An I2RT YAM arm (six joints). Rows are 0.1 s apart.
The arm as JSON. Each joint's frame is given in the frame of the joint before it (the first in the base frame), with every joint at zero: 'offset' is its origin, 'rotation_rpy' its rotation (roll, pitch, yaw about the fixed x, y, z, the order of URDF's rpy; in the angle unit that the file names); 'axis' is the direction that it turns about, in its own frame. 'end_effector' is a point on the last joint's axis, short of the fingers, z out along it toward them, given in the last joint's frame.
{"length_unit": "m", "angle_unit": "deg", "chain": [
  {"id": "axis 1", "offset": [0.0, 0.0, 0.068], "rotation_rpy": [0.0, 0.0, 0.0], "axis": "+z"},
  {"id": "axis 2", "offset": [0.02, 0.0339, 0.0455], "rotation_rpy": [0.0, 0.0, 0.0], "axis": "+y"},
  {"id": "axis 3", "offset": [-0.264, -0.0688, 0.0], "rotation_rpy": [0.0, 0.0, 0.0], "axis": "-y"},
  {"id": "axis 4", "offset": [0.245, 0.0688, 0.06], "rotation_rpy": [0.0, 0.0, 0.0], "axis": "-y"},
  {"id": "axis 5", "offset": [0.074, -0.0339, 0.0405], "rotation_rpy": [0.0, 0.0, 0.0], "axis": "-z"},
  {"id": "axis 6", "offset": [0.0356, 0.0, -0.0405], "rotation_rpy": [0.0, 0.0, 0.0], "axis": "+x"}
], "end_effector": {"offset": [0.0, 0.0, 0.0], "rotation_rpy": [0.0, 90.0, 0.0]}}
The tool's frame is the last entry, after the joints.
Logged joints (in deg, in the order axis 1, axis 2, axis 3, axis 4, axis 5, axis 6), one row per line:
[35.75 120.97 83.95 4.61 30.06 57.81]
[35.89 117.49 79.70 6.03 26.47 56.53]
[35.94 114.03 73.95 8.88 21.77 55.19]
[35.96 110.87 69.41 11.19 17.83 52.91]
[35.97 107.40 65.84 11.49 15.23 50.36]
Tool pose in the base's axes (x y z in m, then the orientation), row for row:
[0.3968 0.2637 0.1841 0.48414 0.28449 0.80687 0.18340]
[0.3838 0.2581 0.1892 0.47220 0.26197 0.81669 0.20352]
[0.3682 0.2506 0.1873 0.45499 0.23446 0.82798 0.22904]
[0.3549 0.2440 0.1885 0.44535 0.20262 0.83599 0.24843]
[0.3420 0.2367 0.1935 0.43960 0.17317 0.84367 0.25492]
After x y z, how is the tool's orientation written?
As a quaternion, w x y z.
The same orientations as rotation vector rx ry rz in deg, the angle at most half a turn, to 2 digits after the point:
[39.69 112.58 25.59]
[36.75 114.56 28.55]
[33.14 117.03 32.37]
[28.76 118.68 35.27]
[24.65 120.08 36.28]

